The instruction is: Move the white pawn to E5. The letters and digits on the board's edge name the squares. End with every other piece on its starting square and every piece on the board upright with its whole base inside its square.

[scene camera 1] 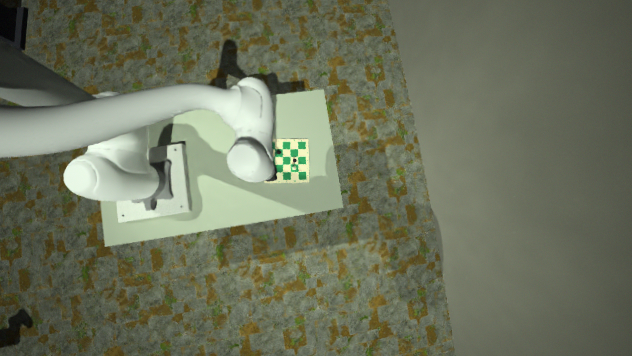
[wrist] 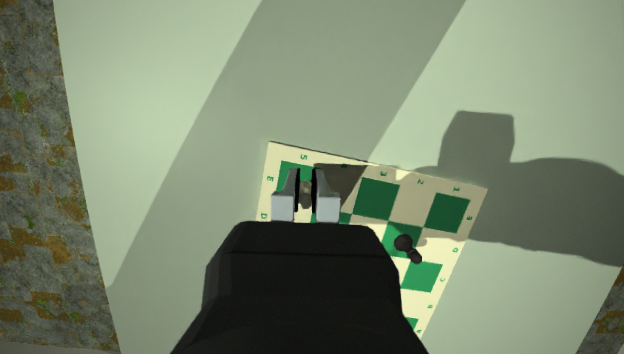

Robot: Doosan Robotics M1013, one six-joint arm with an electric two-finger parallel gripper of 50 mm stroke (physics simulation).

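Frame: origin at the arm's base, x ahead, y left, z up, level; millimetres.
Seen in the pictures: gripper, fingertip midpoint: (wrist: pixel 305 181); arm's base, origin of the base link: (scene camera 1: pixel 152 181).
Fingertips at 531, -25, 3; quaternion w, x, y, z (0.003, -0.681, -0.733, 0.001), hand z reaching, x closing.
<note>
Pixels of each thing's top centre, then the offset from my fingertips to it, as dx, dy, dz. "spot": a spot on its surface instead. Level surfaces: height alone.
- white pawn, middle of its top: (wrist: pixel 304 204) +11, +1, +21
- green corner square E5, surface spot: (wrist: pixel 288 169) spot: -3, -16, -26
- cream board, middle of its top: (wrist: pixel 354 266) (scene camera 1: pixel 286 160) +93, +63, -26
- pale piece, middle of its top: (scene camera 1: pixel 293 166) +126, +23, +18
- pale table, its level: dz -31
The white pawn (wrist: pixel 305 196) is between the finger pads, seen from above in the wrist view; its base is hidden. My gripper (wrist: pixel 305 181) is shut on it, above the lower right part of the green corner square E5 (wrist: pixel 288 169). The exact height above the board is unclear. The green and cream board (scene camera 1: pixel 306 161) (wrist: pixel 479 194) lies flat. In the scene view the arm's wrist covers its left side, hiding the fingers and the pawn.
A dark piece (scene camera 1: pixel 278 151) (wrist: pixel 403 243) stands on D2. Another dark piece (scene camera 1: pixel 294 160) stands near the board's middle right, with a pale piece (scene camera 1: pixel 294 168) on the green square just below it in the scene view. The pale table (scene camera 1: pixel 225 210) surrounds the board.
</note>
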